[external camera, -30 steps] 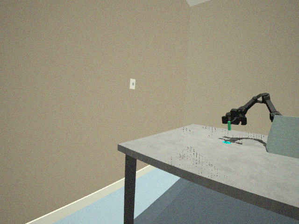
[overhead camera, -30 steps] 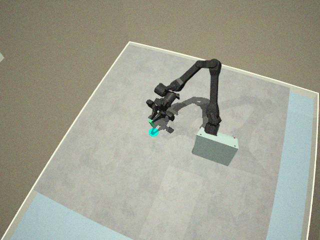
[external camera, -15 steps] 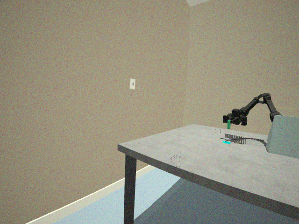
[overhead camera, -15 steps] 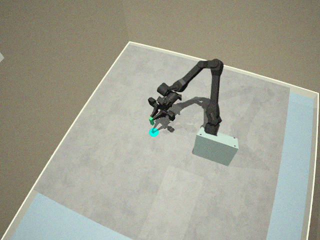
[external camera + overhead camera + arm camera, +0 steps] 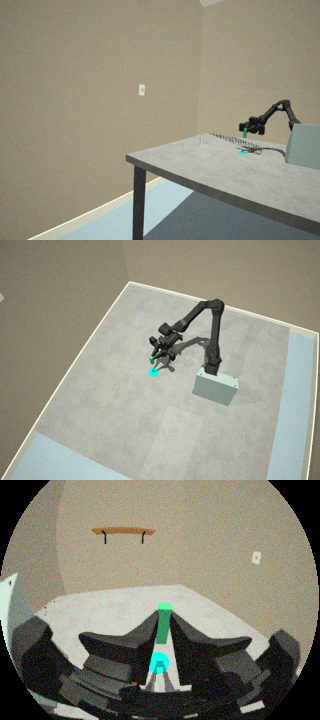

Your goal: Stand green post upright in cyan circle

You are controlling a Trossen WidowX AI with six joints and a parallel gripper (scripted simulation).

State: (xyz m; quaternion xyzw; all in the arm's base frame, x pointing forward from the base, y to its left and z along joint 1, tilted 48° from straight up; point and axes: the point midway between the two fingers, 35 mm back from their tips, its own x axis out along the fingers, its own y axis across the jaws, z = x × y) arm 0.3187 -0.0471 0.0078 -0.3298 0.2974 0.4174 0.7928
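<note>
The cyan circle is 16 cm below my gripper tip. Also, from my gripper tip: green post (2 cm below).
</note>
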